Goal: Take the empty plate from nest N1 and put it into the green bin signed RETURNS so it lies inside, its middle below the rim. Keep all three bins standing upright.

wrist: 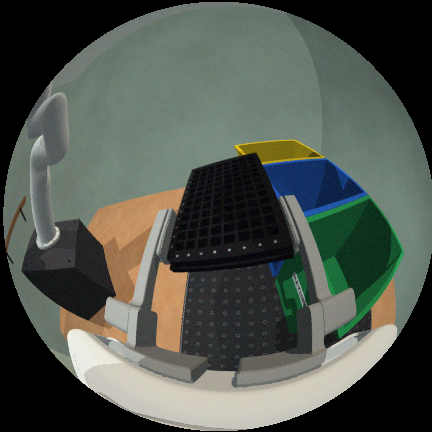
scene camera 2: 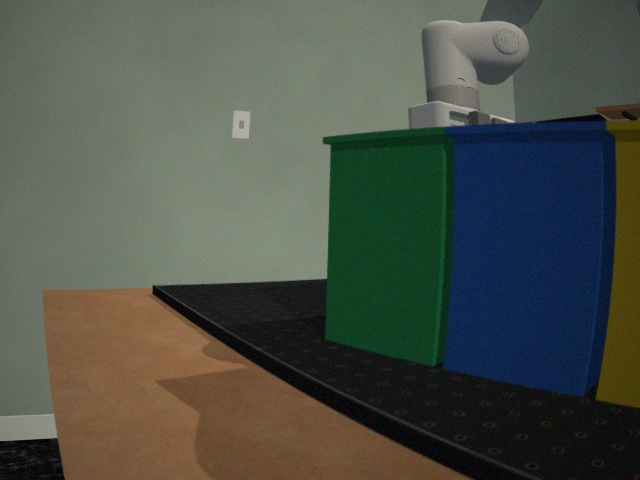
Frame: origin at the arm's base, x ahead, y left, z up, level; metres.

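Seen in the pictures: hand, tool point: [wrist: 225, 230]; arm's base, link origin: [wrist: 47, 237].
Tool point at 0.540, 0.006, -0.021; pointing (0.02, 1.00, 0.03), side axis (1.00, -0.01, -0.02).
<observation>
Pixels of each thing's middle, then the offset from my tool point to it, as dx, dy, dz. Level surfaces: height alone.
- black plate, body centre: [wrist: 224, 196] +0.000, +0.039, +0.000
- green bin, body centre: [scene camera 2: 439, 241] [wrist: 338, 274] +0.162, -0.025, -0.122
- blue bin, body centre: [scene camera 2: 561, 251] [wrist: 306, 217] +0.143, +0.104, -0.122
- yellow bin, body centre: [wrist: 278, 181] +0.123, +0.234, -0.122
- black dotted board, surface height: dz -0.211
- wooden table, surface height: dz -0.224
My gripper [wrist: 229, 225] is shut on the black plate [wrist: 225, 200], a gridded well plate with a row of pale dots on its near edge, held between both fingers. In scene camera 2 the gripper's housing shows above the rims of the green and blue bins; its fingers and the plate are hidden. The green bin [scene camera 2: 385, 248] [wrist: 370, 232] stands upright, to the right of the plate in the wrist view, partly behind the right finger. No RETURNS sign can be read. Nest N1 cannot be made out.
The blue bin [scene camera 2: 522, 258] [wrist: 300, 186] and yellow bin [scene camera 2: 624, 258] [wrist: 285, 152] stand upright in a row beside the green one. They stand on a black dotted board [scene camera 2: 392, 397] [wrist: 225, 310] on a wooden table [scene camera 2: 113, 351]. A black block [wrist: 57, 270] carries the arm at left.
</observation>
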